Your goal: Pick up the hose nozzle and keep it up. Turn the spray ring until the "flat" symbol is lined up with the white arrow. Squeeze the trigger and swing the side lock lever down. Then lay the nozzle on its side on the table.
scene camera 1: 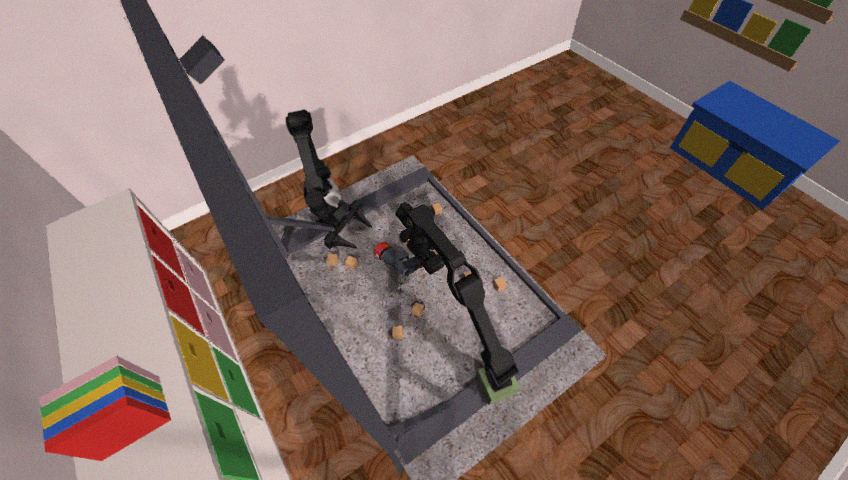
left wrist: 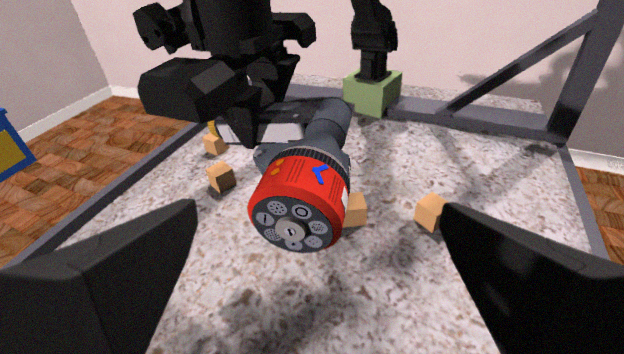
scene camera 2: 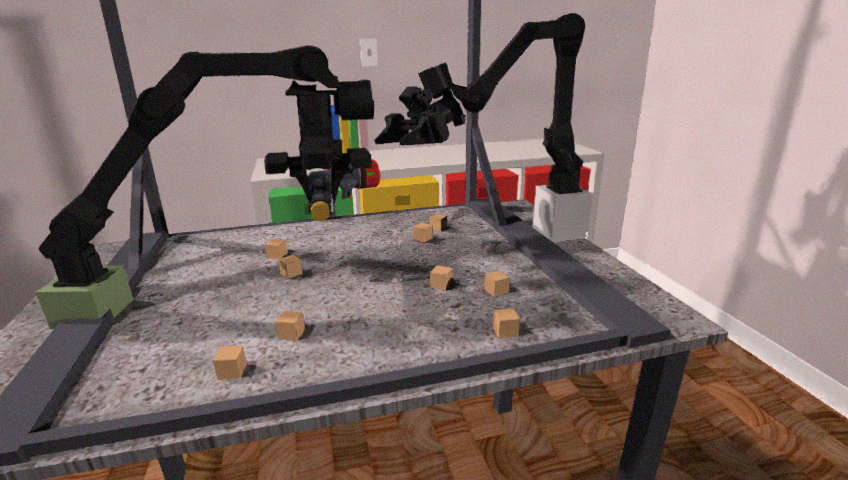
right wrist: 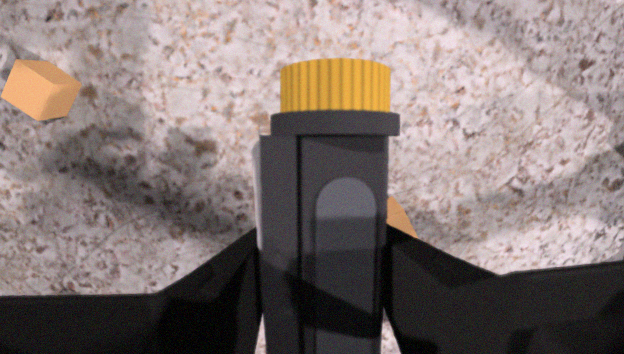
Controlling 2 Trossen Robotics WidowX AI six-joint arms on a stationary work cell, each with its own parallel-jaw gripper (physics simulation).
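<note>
The grey hose nozzle is held above the table, its yellow end cap low in scene camera 2. My right gripper is shut on its handle. The red spray ring faces the left wrist camera; blue and orange marks show on its side. My left gripper is open and empty, apart from the ring, which shows between its fingers in the left wrist view. I cannot make out the white arrow, trigger or lock lever.
Several small wooden cubes lie on the speckled table. A dark frame rail edges the table, and uprights stand at the back. The right arm's green base block stands at one end.
</note>
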